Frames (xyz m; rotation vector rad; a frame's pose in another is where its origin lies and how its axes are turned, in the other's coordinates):
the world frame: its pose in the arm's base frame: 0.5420 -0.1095 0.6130 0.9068 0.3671 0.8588
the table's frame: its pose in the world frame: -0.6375 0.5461 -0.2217 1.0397 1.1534 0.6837
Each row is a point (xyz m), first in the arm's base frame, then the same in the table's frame.
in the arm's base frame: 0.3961 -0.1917 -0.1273
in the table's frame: -0.7242 -0.6388 0.7281
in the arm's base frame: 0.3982 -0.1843 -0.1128
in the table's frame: -0.7127 -0.6278 0.7321
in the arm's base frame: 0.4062 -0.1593 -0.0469
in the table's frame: -0.6662 -0.5756 0.7441
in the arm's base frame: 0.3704 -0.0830 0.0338
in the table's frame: -0.5540 -0.5443 0.7515
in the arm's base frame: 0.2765 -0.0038 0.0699
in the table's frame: -0.4335 -0.5759 0.7222
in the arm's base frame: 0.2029 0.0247 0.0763
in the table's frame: -0.3741 -0.6092 0.6818
